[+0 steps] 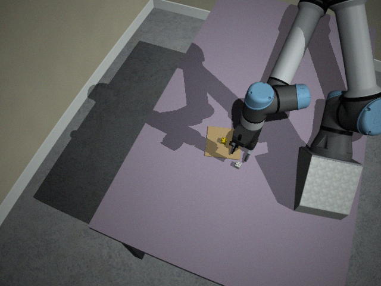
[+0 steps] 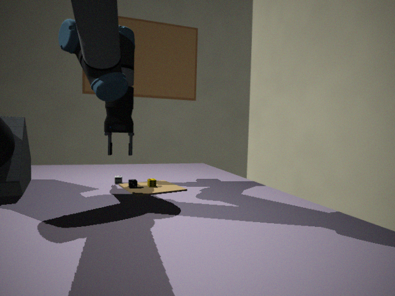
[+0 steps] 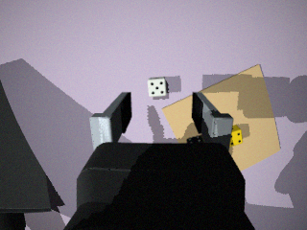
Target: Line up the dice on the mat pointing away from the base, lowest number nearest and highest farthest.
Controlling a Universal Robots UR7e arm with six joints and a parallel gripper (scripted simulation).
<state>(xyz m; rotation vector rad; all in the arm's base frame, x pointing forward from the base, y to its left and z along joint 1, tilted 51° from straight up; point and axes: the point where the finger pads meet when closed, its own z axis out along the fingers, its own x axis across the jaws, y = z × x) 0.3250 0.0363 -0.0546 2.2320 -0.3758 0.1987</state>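
My gripper is now 9 cm above the white die. The rest, counted from my hand: tan mat: 7 cm ahead, 9 cm to the right, 10 cm below; yellow die: 7 cm ahead, 9 cm to the right, 9 cm below; black die: 2 cm ahead, 8 cm to the right, 9 cm below.
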